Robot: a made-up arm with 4 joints. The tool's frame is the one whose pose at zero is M.
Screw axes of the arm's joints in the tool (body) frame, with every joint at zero. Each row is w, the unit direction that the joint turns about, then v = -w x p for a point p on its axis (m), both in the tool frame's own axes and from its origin. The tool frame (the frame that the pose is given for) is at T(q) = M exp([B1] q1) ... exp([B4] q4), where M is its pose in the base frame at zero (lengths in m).
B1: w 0 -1 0 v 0.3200 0.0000 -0.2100
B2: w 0 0 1 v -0.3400 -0.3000 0.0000
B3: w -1 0 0 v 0.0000 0.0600 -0.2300
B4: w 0 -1 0 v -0.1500 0.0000 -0.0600
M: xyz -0.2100 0.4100 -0.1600 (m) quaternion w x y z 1 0 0 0
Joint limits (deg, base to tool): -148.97..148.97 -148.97..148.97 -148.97..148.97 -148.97..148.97
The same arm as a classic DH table. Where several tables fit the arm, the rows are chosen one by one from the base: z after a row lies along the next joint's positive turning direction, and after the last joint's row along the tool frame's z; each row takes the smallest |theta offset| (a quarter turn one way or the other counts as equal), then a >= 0, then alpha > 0; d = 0 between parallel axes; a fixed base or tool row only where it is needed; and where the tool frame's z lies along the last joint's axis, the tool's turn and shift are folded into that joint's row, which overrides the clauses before.
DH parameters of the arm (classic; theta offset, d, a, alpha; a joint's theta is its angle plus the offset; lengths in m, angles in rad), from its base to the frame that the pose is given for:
base (fixed): 0 0.16 0 1.5708
joint 1: 0 -0.07 0.09 -1.5708
joint 2: 1.5708 -0.38 0.11 -1.5708
joint 3: 1.5708 0.24 0.09 -1.5708
joint 4: -1.5708 -0.23 0.06 1.5708
tool (fixed): 3.1416 0.15 0 0
Joint limits (rad, base to tool): -2.6..2.6 -2.6..2.6 -2.6..2.6 -2.6..2.6

